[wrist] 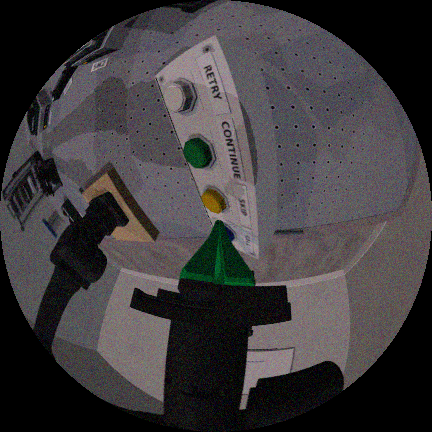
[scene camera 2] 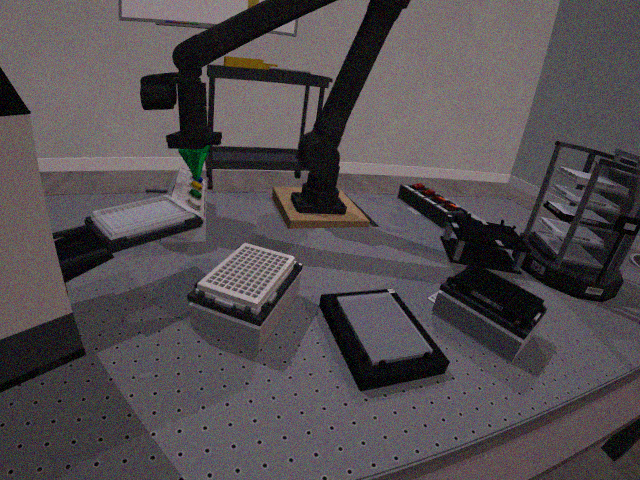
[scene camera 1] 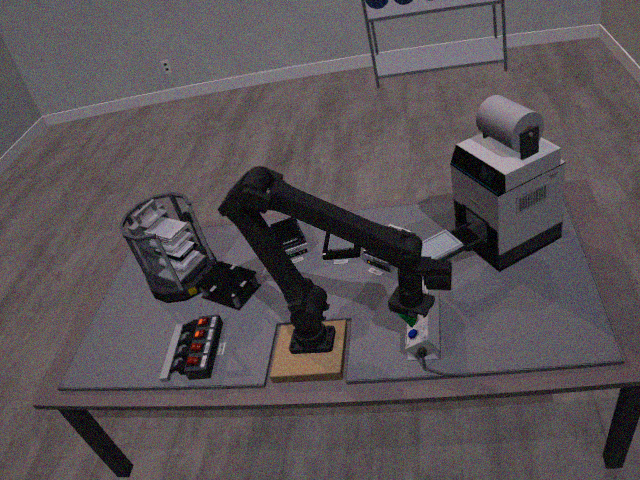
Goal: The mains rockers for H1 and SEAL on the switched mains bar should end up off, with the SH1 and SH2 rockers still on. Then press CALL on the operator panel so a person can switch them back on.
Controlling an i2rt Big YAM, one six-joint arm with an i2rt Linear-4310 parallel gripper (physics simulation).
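Frame: origin at the arm's base, x ahead, y left, z up, level; metres.
Where they show: gripper, fingertip midpoint: [wrist: 217, 223] [scene camera 2: 197, 179] [scene camera 1: 412, 325]; arm's base, origin of the base link: [wrist: 107, 209] [scene camera 2: 317, 206] [scene camera 1: 313, 341].
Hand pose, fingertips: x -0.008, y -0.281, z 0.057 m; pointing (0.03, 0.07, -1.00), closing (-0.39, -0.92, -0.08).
Things, the pixels of their top centre, and the offset from my fingertips. "spot": a spot on its surface instead.
- operator panel, middle of its top: [wrist: 230, 187] [scene camera 2: 184, 181] [scene camera 1: 421, 307] 0.051 m ahead, 0.024 m right, 0.013 m up
- blue CALL button, middle of its top: [wrist: 223, 239] [scene camera 1: 412, 331] 0.024 m back, 0.002 m right, 0.003 m up
- yellow button, middle of its top: [wrist: 212, 207] 0.026 m ahead, 0.002 m right, 0.003 m up
- switched mains bar, surface spot: [scene camera 2: 424, 204] spot: 0.018 m ahead, 0.576 m left, 0.043 m down
- large instrument, surface spot: [scene camera 1: 532, 222] spot: 0.325 m ahead, 0.350 m right, 0.050 m up
- extended plate tray, middle of its top: [scene camera 2: 143, 220] [scene camera 1: 437, 248] 0.270 m ahead, 0.070 m right, 0.026 m up
- black holder, middle of its top: [scene camera 2: 489, 224] [scene camera 1: 223, 274] [wrist: 39, 184] 0.242 m ahead, 0.595 m left, 0.005 m up
- plate carousel, middle of its top: [scene camera 2: 615, 149] [scene camera 1: 152, 209] 0.330 m ahead, 0.793 m left, 0.221 m up
The operator panel [scene camera 1: 433, 335] [scene camera 2: 181, 187] [wrist: 193, 123] has white, green, yellow and blue buttons. The blue CALL button [scene camera 1: 412, 333] [wrist: 230, 235] is at the end nearest the table's front edge. My gripper [scene camera 1: 412, 323] [scene camera 2: 196, 177] [wrist: 217, 223] is shut and empty, its green tips pointing down at the panel beside the yellow button [wrist: 214, 200] and partly covering the blue one in the wrist view. Contact cannot be told. The switched mains bar [scene camera 1: 209, 356] [scene camera 2: 424, 204] lies at the left in scene camera 1; its upper two rockers glow bright orange, its lower two a dimmer red. Their labels are unreadable.
A wooden base [scene camera 1: 310, 367] [scene camera 2: 289, 212] carries the arm. A large instrument [scene camera 1: 532, 222] with an extended plate tray [scene camera 1: 442, 244] [scene camera 2: 147, 235] stands beyond the panel. Several plate stations, a black holder [scene camera 1: 230, 284] and a plate carousel [scene camera 1: 168, 279] [scene camera 2: 568, 279] stand further left in scene camera 1.
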